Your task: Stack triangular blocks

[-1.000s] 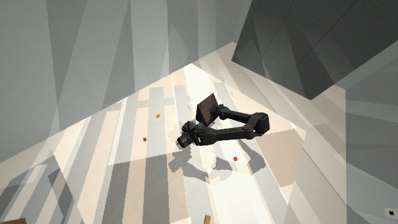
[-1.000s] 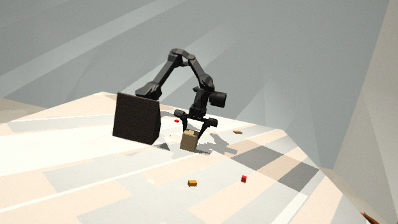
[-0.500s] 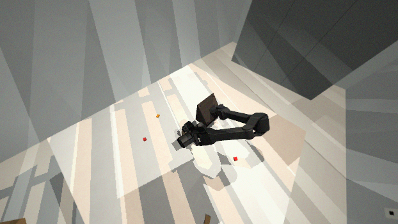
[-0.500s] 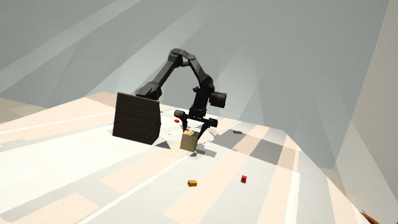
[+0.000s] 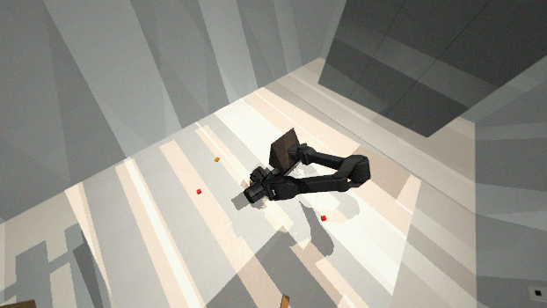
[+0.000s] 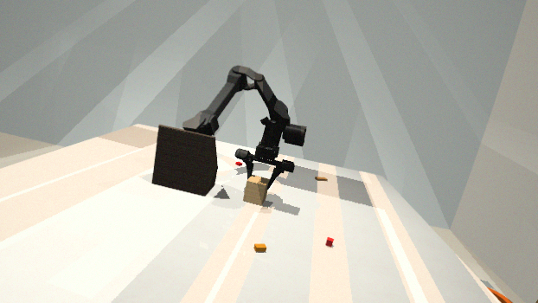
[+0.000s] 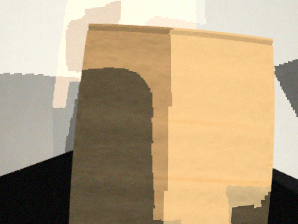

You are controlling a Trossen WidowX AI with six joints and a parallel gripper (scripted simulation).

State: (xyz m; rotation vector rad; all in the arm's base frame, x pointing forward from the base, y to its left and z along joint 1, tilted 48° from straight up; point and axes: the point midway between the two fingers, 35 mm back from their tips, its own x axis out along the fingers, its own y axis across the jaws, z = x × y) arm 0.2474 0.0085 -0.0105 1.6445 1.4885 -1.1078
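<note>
My gripper tip is now 1 cm to the right of the tan triangular block and 1 cm below it. The rest, counted from my gripper tip: brown piece 36 cm to the left, 25 cm ahead, 4 cm below.
</note>
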